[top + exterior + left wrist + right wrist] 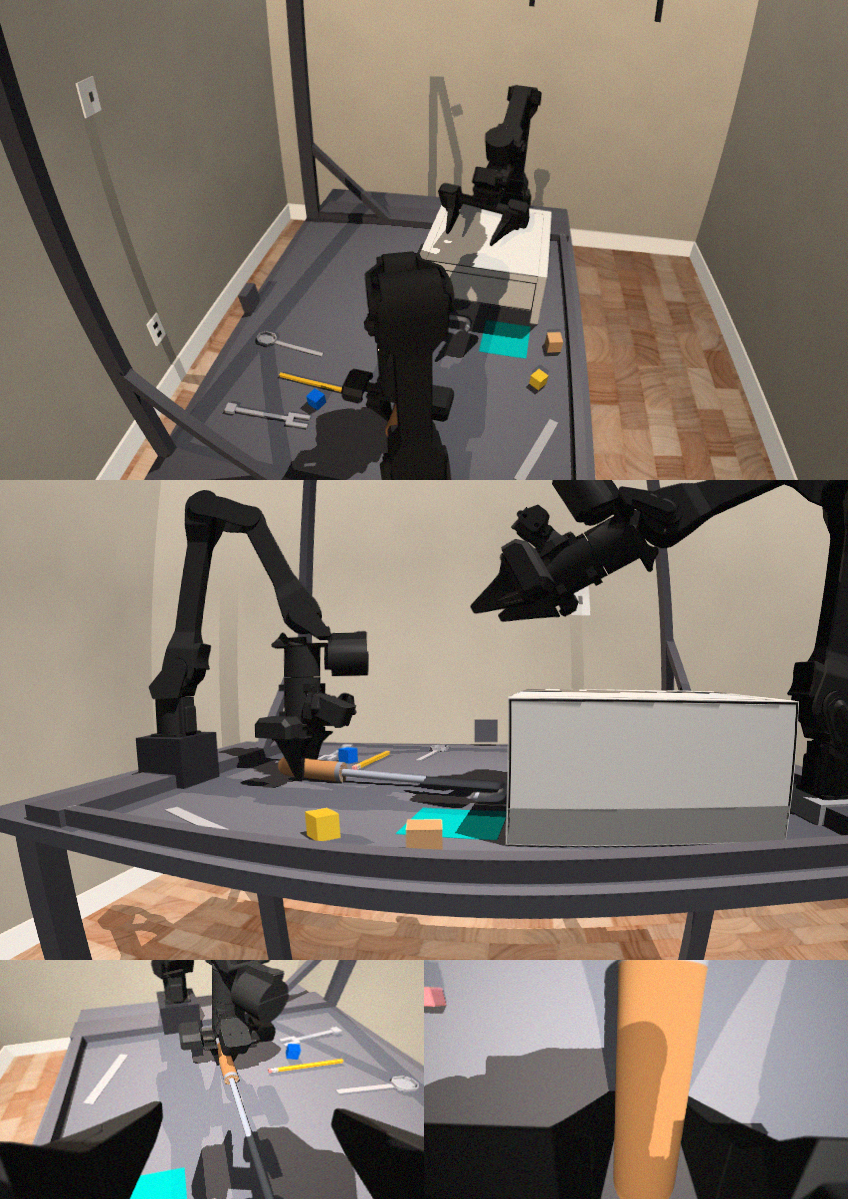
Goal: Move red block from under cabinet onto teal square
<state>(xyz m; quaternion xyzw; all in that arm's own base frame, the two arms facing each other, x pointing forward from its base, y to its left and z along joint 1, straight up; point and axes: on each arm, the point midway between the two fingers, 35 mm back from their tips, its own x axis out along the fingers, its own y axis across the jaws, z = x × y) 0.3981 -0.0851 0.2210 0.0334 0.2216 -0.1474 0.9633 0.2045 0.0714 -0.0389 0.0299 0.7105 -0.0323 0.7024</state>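
The teal square is 28 cm to the left of my right hand, 15 cm ahead of it and 4 cm below it. Also, from my right hand: orange-handled tool: 14 cm to the left, 3 cm ahead, 2 cm below; blue block: 16 cm behind, 2 cm below, 1 cm to the right; pencil: 18 cm behind, 4 cm to the left, 3 cm below.
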